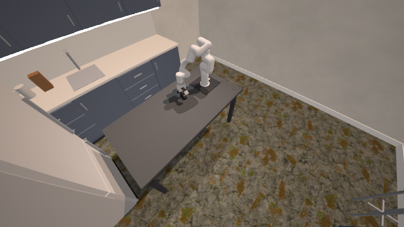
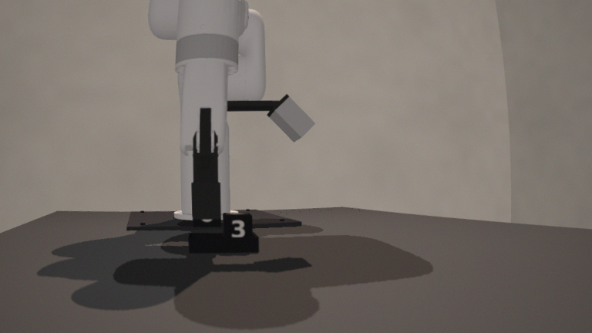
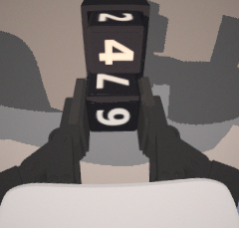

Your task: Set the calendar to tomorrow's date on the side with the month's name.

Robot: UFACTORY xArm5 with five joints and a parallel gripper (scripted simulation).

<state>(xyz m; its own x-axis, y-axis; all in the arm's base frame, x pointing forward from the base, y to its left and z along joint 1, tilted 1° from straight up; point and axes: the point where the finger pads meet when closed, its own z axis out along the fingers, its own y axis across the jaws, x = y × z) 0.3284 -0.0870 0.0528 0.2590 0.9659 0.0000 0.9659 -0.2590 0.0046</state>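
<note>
Now: hand 1 cm short of the black calendar tray, 2 cm to the right of it and 5 cm above it.
</note>
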